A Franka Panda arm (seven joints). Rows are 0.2 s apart.
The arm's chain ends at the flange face. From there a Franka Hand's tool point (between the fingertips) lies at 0.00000 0.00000 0.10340 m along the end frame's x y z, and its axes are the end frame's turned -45 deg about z.
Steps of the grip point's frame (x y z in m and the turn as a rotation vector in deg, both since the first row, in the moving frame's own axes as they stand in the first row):
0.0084 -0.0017 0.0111 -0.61 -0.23 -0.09
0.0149 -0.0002 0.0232 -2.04 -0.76 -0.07
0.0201 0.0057 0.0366 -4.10 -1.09 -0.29
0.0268 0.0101 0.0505 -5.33 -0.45 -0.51
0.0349 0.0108 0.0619 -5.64 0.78 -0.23
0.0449 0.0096 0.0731 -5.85 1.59 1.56
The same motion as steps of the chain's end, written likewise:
0.0043 -0.0082 0.0111 -0.59 0.27 -0.09
0.0088 -0.0142 0.0233 -1.98 0.91 -0.07
0.0144 -0.0168 0.0369 -3.67 2.13 -0.29
0.0198 -0.0191 0.0510 -4.09 3.45 -0.51
0.0241 -0.0232 0.0624 -3.44 4.54 -0.23
0.0291 -0.0305 0.0737 -3.01 5.26 1.56

